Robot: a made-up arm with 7 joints.
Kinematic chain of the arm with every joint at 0, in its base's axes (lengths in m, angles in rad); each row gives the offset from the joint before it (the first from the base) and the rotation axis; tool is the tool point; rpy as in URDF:
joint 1: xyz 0 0 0.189 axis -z
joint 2: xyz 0 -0.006 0.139 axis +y
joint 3: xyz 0 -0.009 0.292 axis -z
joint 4: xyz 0 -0.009 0.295 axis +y
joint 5: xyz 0 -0.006 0.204 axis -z
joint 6: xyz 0 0 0.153 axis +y
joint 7: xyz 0 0 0.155 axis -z
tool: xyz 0 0 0 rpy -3.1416 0 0
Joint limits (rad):
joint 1: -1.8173..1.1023
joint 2: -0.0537..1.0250
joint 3: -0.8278..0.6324
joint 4: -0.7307..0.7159
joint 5: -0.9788..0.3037
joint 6: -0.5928..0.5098
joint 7: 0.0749..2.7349
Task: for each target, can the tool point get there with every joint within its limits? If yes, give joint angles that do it. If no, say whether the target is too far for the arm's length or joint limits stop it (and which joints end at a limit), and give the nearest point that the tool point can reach.
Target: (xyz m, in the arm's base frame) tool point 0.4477 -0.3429 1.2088
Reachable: yes | joints 0.7690 0.2973 -0.2540 0.5581 -0.7789 0.2093 1.7170
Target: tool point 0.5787 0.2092 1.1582
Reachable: yes | joints -0.6330 0.8980 -0.3753 -0.6122 -0.6781 -0.3079 0.8710
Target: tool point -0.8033 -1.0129 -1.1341
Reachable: no: too far | nearest point 0.2035 -0.9441 0.5405 | short by 1.955 m
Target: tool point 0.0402 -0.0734 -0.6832
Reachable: no: joint limits stop it (at a limit: joint 2, joint 4, joint 6) | nearest point 0.4680 -0.8545 0.4746 | short by 1.461 m
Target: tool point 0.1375 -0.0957 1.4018
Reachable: yes | joints 0.2668 0.1083 0.1659 0.2304 -0.2696 -0.4709 1.0600
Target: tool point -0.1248 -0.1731 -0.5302
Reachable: no: joint limits stop it (at a limit: joint 1, joint 2, joint 4, joint 6) | nearest point 0.3507 -0.9092 0.4823 | short by 1.339 m
